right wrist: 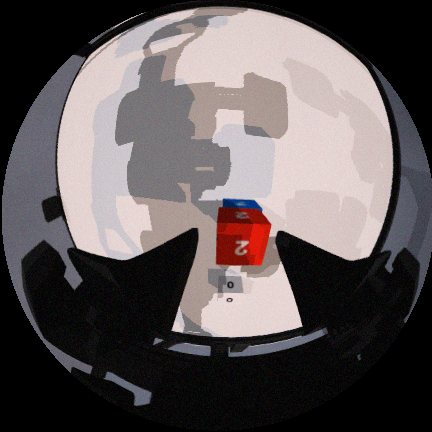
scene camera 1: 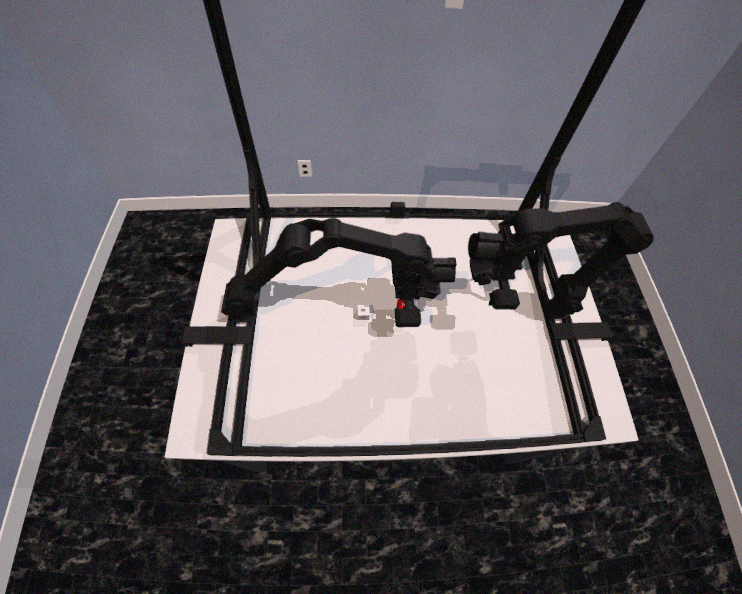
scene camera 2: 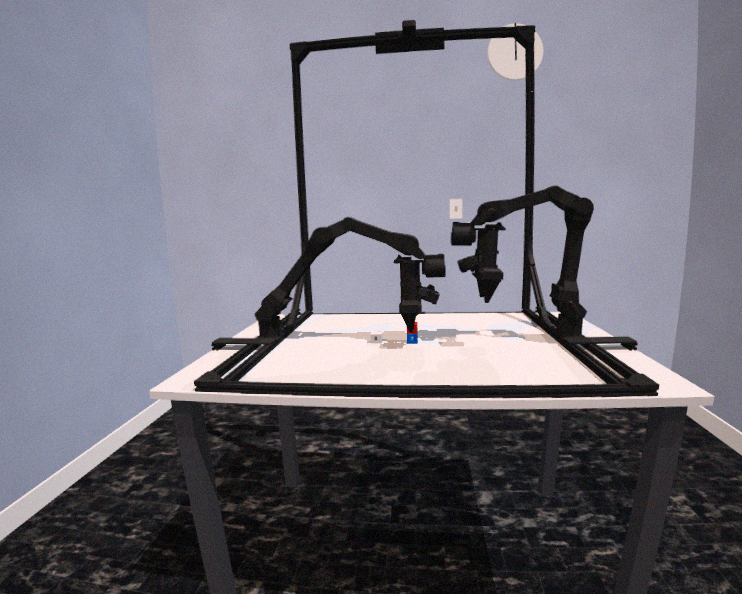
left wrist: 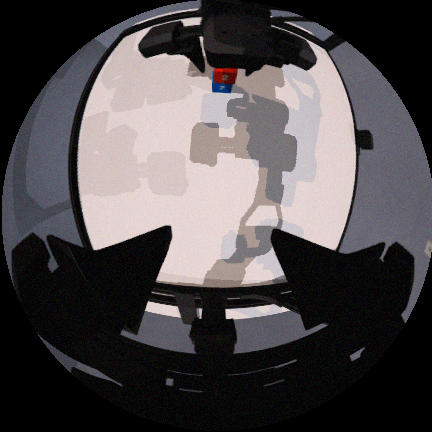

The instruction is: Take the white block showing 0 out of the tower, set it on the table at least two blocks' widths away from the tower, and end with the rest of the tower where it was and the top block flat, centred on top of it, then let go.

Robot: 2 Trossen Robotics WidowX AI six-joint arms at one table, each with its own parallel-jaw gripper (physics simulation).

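Places are measured from the left arm's base along level axes (x ahead, y left, z up), in metres.
Where they show: left gripper, fingertip midpoint: [scene camera 1: 487,291] [scene camera 2: 484,299] [left wrist: 222,232]; right gripper, fingertip midpoint: [right wrist: 237,234] [scene camera 1: 402,307] [scene camera 2: 411,329] [left wrist: 224,71]; left arm's base, link origin: [scene camera 1: 557,309] [scene camera 2: 569,334] [left wrist: 213,301]; right arm's base, link origin: [right wrist: 219,344] [scene camera 1: 242,311] [scene camera 2: 270,335].
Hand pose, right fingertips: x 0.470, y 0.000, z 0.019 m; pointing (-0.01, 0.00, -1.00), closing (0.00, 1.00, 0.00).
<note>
Each offset is from my right fingertips to the centre of the thing. "*": to the spot under its first point. Level surfaces: height alone.
The red block showing 2 {dx -0.003, dy +0.000, dz +0.005 m} [scene camera 1: 401,304] [scene camera 2: 415,327] [left wrist: 225,76] [right wrist: 241,242] sits flat on the blue block showing 7 {dx -0.003, dy +0.003, dz -0.024 m} [scene camera 2: 412,338] [left wrist: 221,88] [right wrist: 242,203]. The white block showing 0 {dx +0.106, dy +0.002, dz -0.024 m} [scene camera 1: 363,312] [scene camera 2: 375,338] [right wrist: 230,285] stands on the table {dz -0.038 m} [scene camera 1: 346,396], apart from the tower, to its left in both scene views. My right gripper [right wrist: 237,234] is open, with its fingers on either side of the red block and a gap at each. My left gripper [left wrist: 222,232] is open and empty, high above the table at the right in scene camera 2. The fingers partly hide the red block in the scene views.
The right arm [scene camera 1: 371,241] [scene camera 2: 377,235] reaches in from the left over the tower. The left arm [scene camera 1: 575,219] [scene camera 2: 572,247] stays raised at the right. A black frame {* dx +0.021, dy +0.367, dz -0.024 m} [scene camera 1: 402,448] [scene camera 2: 427,389] borders the work area, with uprights on both sides.
</note>
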